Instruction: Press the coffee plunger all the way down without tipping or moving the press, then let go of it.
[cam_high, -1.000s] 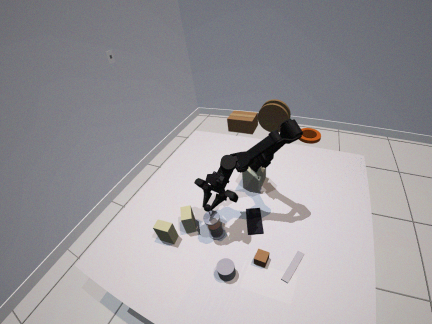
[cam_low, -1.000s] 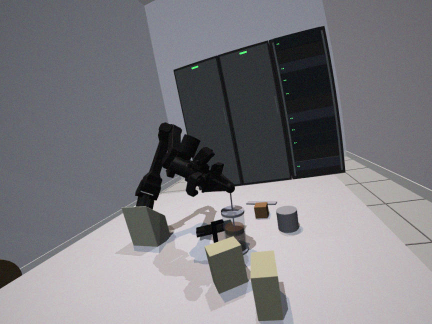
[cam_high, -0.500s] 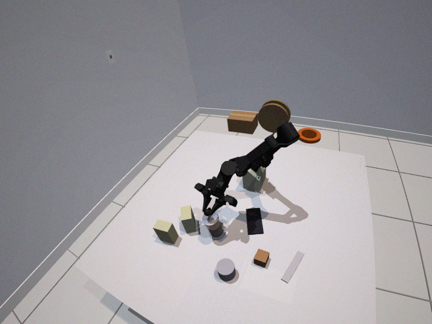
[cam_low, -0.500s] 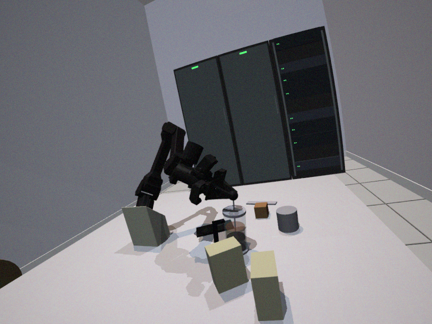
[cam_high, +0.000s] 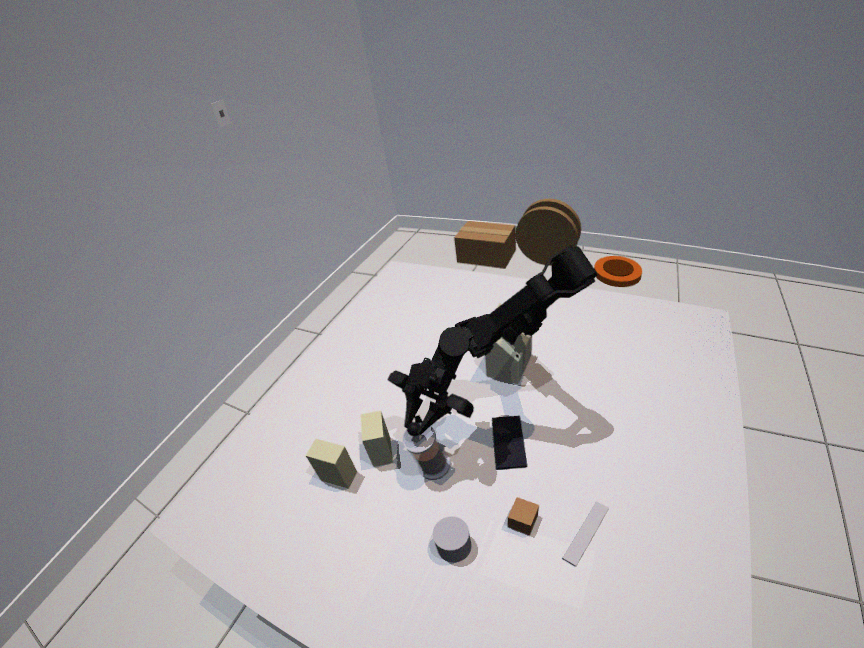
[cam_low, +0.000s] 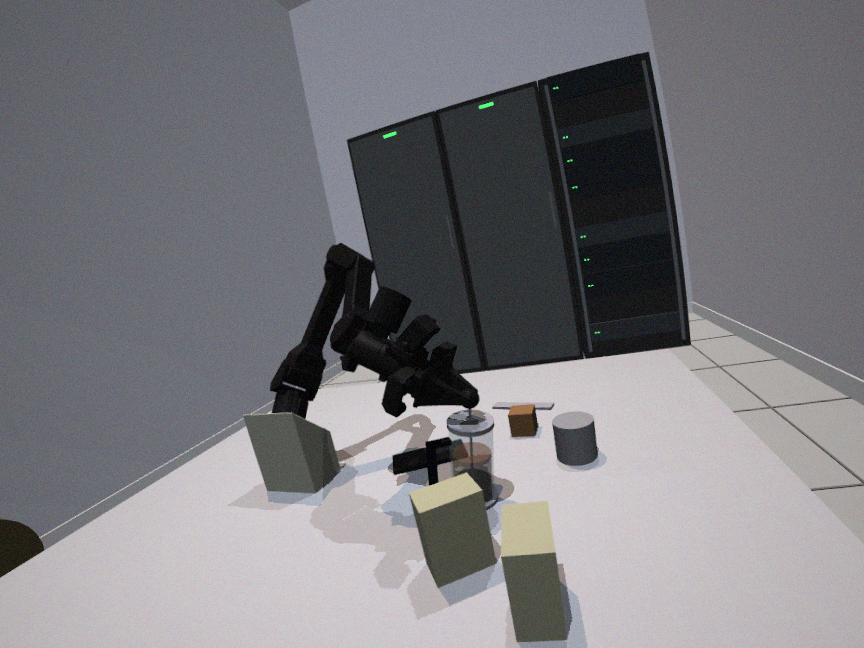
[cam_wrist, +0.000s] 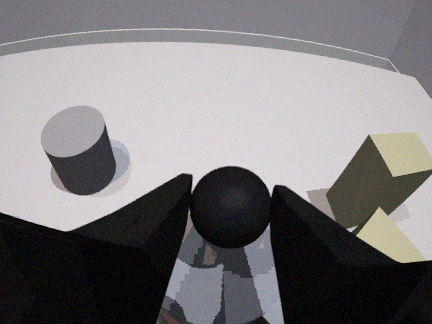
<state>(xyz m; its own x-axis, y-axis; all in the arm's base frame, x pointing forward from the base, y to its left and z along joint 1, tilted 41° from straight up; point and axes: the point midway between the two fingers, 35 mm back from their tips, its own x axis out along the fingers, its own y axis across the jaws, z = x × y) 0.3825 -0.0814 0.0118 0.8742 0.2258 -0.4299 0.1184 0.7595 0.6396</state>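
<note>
My gripper tip is 9 cm above the glass coffee press and 3 cm past it. Also, from my gripper tip: grey strip: 38 cm to the left, 18 cm below, 1 cm ahead; then small brown cube: 25 cm to the left, 15 cm below, 2 cm ahead; then black flat slab: 18 cm below, 16 cm behind, 15 cm to the left.
</note>
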